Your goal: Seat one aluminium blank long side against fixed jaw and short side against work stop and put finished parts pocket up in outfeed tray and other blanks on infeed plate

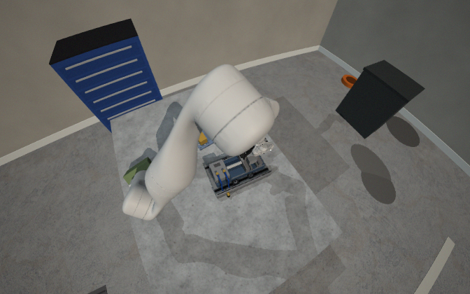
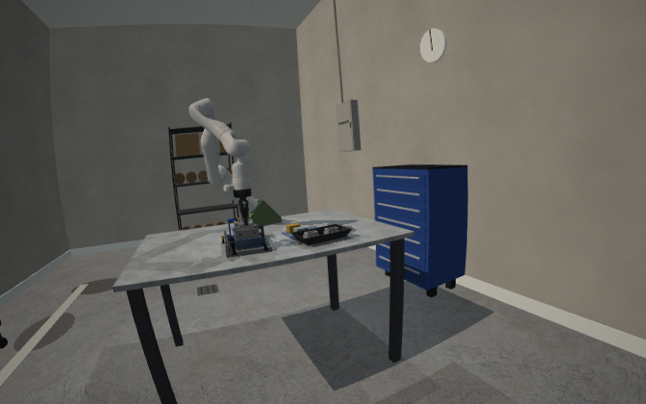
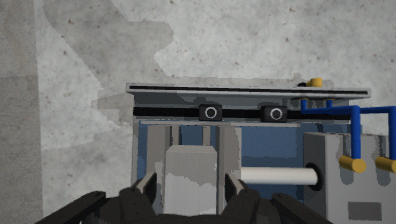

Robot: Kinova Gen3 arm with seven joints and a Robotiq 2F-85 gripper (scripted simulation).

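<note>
The white rod lies 80 mm behind my hand, 20 mm to the left of it and 40 mm below it. Also, from my hand: brass blank 110 mm behind, 280 mm to the left, 90 mm below; then vise 70 mm behind, 20 mm to the left, 80 mm below.
</note>
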